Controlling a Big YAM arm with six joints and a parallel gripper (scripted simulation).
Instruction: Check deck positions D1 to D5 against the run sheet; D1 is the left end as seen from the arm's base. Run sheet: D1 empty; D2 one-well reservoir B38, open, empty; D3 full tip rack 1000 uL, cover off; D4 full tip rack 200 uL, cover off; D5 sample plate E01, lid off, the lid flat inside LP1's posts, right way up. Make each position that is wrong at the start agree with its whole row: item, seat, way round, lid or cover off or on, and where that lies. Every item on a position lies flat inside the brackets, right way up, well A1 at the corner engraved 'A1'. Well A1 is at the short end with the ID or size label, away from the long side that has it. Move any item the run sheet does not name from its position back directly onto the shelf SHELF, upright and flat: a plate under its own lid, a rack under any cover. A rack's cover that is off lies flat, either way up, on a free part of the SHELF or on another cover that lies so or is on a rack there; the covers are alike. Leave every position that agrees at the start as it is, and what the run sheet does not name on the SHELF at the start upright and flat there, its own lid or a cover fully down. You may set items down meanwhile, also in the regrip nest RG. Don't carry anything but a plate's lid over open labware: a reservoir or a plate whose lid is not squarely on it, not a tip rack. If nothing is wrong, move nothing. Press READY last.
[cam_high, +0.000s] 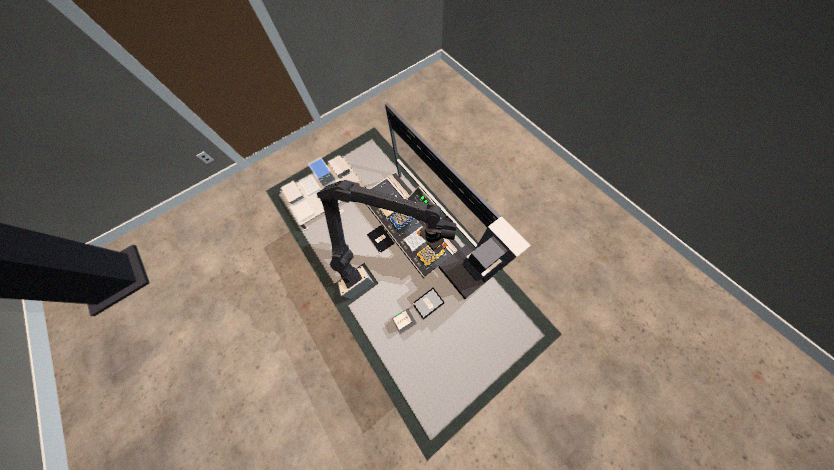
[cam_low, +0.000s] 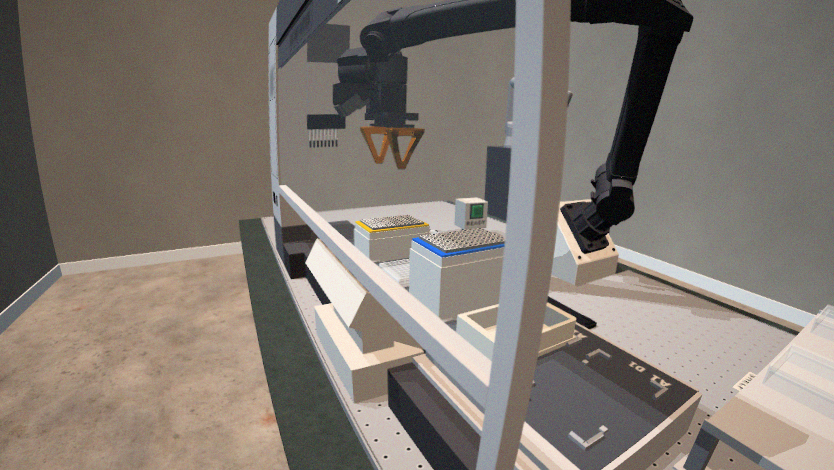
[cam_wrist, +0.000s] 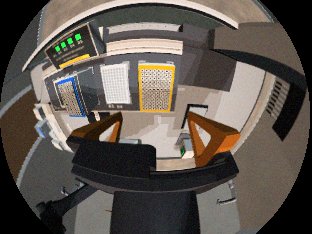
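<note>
Right now the yellow-rimmed tip rack is 1 cm behind my hand, 1 cm to the right of it and 14 cm below it. Also, from my hand: white sample plate 1 cm behind, 12 cm to the left, 17 cm below; frame bar 18 cm ahead, 20 cm to the left, 6 cm below; blue-rimmed tip rack 1 cm behind, 24 cm to the left, 11 cm below.
</note>
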